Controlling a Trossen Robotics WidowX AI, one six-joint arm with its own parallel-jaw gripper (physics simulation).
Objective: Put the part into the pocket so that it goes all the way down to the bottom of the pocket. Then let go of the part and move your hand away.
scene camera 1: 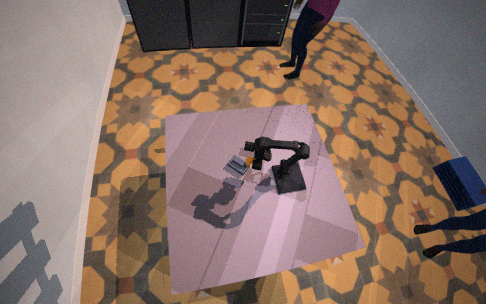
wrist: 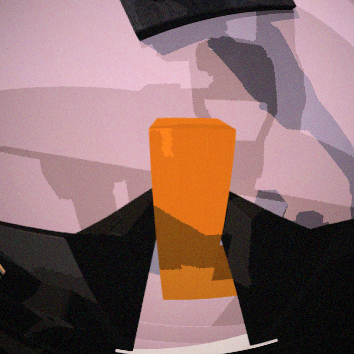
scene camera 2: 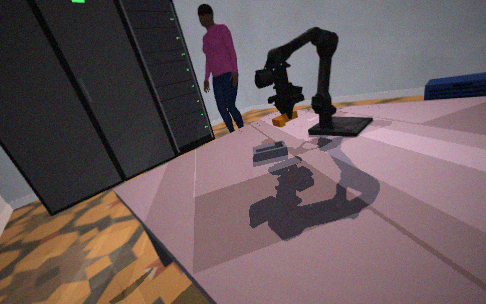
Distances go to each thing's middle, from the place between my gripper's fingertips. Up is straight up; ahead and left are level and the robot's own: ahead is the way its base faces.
Labels:
The orange L-shaped part (wrist: pixel 191 158) is 2 cm ahead of my hand, 1 cm to the right of it and 1 cm above it.

